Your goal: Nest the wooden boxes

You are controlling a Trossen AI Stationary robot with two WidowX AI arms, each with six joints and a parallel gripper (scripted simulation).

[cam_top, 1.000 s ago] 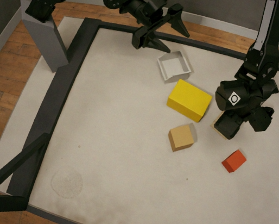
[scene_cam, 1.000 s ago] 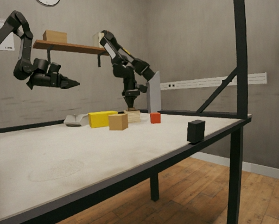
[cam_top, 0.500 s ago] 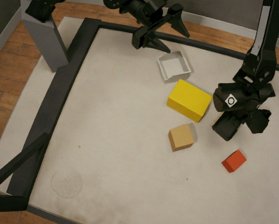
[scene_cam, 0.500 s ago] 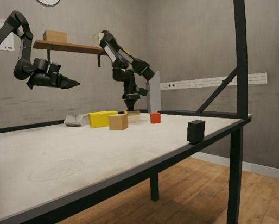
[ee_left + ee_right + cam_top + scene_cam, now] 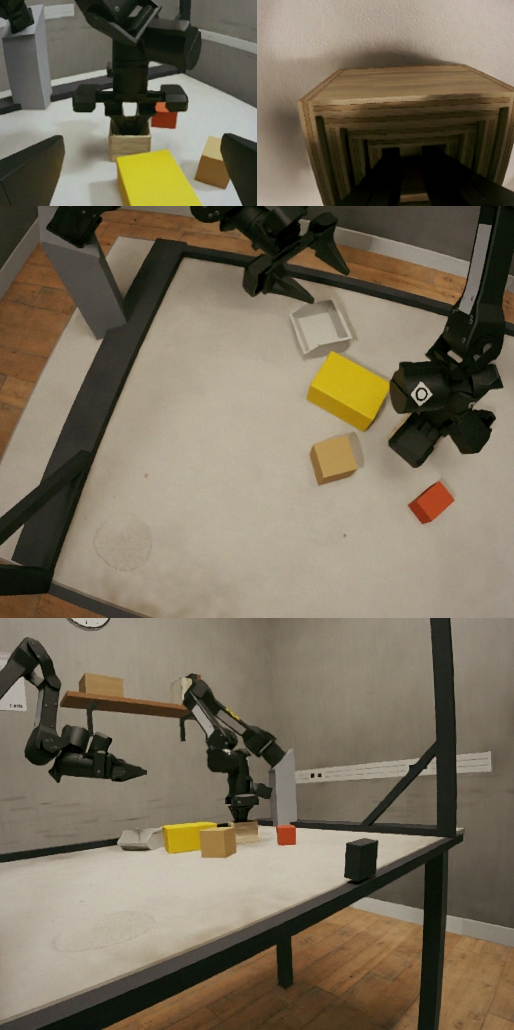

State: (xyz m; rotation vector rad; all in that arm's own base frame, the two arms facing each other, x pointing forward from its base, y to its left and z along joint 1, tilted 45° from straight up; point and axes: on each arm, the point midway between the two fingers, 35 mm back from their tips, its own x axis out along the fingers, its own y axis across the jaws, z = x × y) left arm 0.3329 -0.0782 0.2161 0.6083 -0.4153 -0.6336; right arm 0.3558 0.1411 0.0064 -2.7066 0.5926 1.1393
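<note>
Right now the tiny wooden box is 4 cm below my right hand. From my right hand the other things lie so: red block 12 cm behind, 4 cm to the right, 4 cm below; tan cube 8 cm behind, 14 cm to the left, 3 cm below.
</note>
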